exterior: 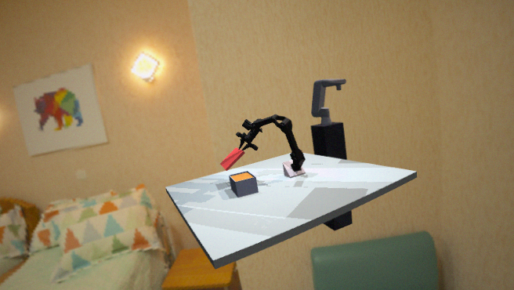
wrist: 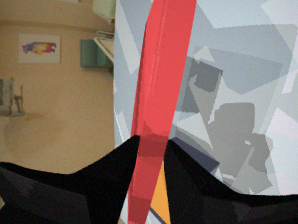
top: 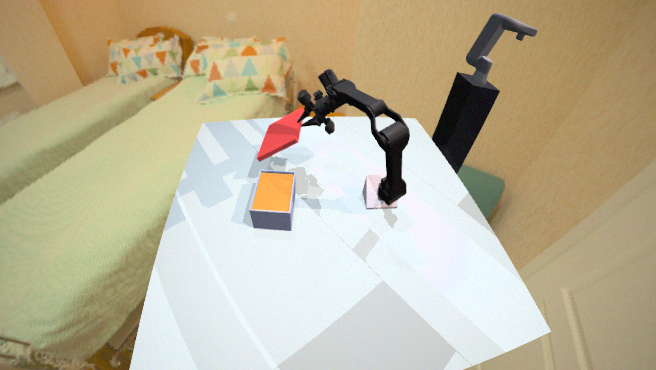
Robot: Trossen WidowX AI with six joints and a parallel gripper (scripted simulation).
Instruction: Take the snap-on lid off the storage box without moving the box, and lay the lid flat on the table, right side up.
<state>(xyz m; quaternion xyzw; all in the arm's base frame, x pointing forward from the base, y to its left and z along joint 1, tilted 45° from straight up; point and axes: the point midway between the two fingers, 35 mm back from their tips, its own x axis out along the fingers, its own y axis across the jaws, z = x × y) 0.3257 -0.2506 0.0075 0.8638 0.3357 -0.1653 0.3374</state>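
My gripper tip is now 7 cm short of the red lid and 4 cm above it. Round my gripper tip: storage box 22 cm to the left, 18 cm below, 8 cm ahead.
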